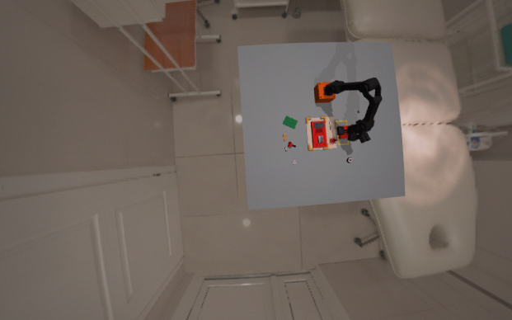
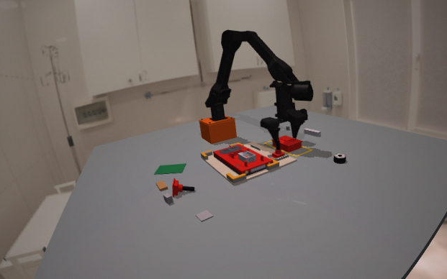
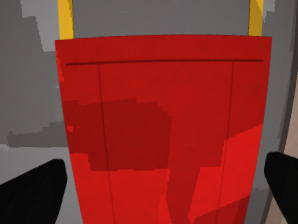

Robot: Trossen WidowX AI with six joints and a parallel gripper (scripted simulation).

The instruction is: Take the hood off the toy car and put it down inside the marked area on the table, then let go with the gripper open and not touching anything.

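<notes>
Now: gripper tip right at the red hood. From my gripper tip the other things lie so: grey bar (17 cm to the left, 4 cm behind, 1 cm below); green tile (42 cm to the right, 8 cm behind, 2 cm below).
</notes>
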